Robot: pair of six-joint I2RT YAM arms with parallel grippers.
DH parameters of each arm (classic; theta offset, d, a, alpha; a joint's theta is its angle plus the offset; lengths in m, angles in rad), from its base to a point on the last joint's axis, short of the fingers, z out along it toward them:
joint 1: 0 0.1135 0.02 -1.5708
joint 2: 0 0 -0.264 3.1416
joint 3: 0.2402 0 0.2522 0
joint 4: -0.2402 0 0.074 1.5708
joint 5: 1.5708 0 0 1.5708
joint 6: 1.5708 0.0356 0 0
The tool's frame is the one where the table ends.
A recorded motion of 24 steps. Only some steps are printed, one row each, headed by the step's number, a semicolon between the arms.
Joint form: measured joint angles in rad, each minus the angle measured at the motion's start. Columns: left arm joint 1, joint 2, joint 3, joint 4, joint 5, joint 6; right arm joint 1, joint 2, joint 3, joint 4, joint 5, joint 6.
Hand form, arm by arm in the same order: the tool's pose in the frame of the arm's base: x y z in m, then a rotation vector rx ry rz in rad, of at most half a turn. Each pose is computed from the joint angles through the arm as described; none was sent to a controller.
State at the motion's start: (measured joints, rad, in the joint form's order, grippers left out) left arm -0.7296 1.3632 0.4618 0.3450 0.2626 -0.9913; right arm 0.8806 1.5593 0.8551 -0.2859 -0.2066 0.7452
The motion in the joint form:
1: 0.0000 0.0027 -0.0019 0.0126 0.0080 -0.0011; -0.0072 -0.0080 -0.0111 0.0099 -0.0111 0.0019
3: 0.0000 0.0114 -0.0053 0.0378 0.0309 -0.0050; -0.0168 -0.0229 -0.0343 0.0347 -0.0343 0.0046
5: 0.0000 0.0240 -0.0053 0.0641 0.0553 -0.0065; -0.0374 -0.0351 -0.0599 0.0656 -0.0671 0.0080
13: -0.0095 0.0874 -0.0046 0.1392 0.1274 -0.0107; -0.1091 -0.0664 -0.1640 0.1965 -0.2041 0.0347
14: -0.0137 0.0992 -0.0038 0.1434 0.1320 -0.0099; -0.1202 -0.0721 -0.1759 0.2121 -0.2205 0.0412
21: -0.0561 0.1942 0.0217 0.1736 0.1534 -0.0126; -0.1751 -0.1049 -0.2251 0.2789 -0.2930 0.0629
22: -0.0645 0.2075 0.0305 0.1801 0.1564 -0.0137; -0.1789 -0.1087 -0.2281 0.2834 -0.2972 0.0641
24: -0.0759 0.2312 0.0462 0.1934 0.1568 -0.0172; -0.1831 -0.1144 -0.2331 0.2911 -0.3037 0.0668
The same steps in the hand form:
1: 0.1853 -0.1784 0.1597 -0.1317 2.3850 -1.2246; 0.1870 0.2351 0.1734 -0.2667 2.7642 0.8173
3: 0.1854 -0.1796 0.1591 -0.1176 2.3806 -1.2561; 0.1863 0.2312 0.1726 -0.2618 2.7570 0.8542
5: 0.1862 -0.1814 0.1587 -0.0989 2.3753 -1.2880; 0.1880 0.2255 0.1708 -0.2460 2.7504 0.8996
13: 0.1872 -0.1890 0.1510 -0.0383 2.3905 -1.3683; 0.1908 0.2054 0.1594 -0.1896 2.7320 1.0822
14: 0.1869 -0.1904 0.1487 -0.0313 2.4004 -1.3700; 0.1914 0.2024 0.1588 -0.1765 2.7268 1.1056
21: 0.1853 -0.2058 0.1346 0.0192 2.4637 -1.3852; 0.1950 0.1885 0.1589 -0.1270 2.6866 1.2086
22: 0.1854 -0.2093 0.1340 0.0310 2.4656 -1.3932; 0.1952 0.1875 0.1593 -0.1244 2.6814 1.2156
24: 0.1865 -0.2151 0.1331 0.0429 2.4649 -1.4030; 0.1952 0.1863 0.1600 -0.1218 2.6738 1.2271

